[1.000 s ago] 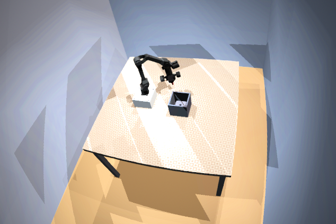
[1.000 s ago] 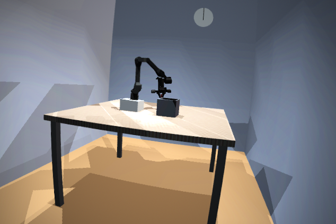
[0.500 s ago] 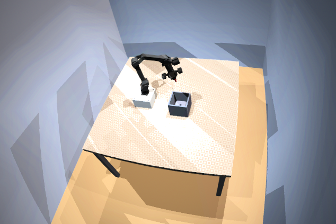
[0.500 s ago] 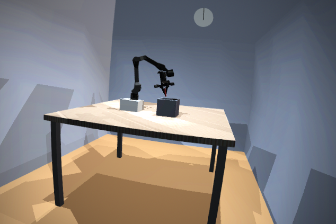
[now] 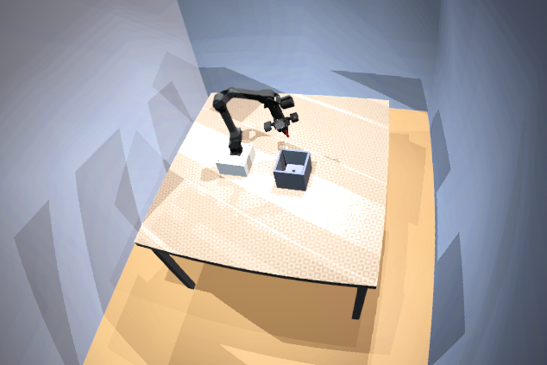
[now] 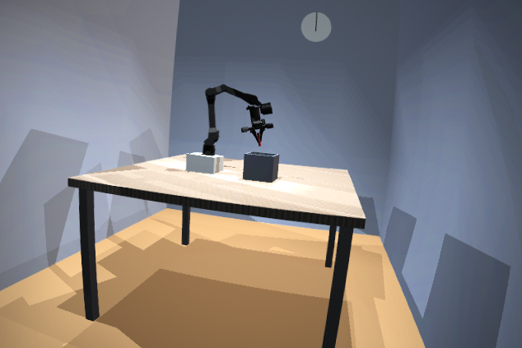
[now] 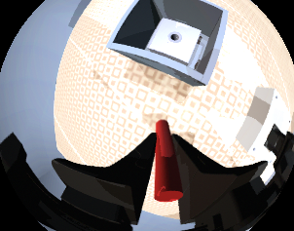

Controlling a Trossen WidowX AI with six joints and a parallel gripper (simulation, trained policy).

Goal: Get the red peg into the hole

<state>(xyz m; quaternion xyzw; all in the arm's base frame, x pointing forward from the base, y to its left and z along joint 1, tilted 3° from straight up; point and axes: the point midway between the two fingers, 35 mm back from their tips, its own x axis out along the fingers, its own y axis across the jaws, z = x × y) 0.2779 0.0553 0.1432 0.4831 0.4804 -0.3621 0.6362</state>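
Right now the pale plate is 50 mm ahead of my gripper tip, 150 mm to the right of it and 140 mm below it. The rest, counted from my gripper tip: red peg 20 mm above.
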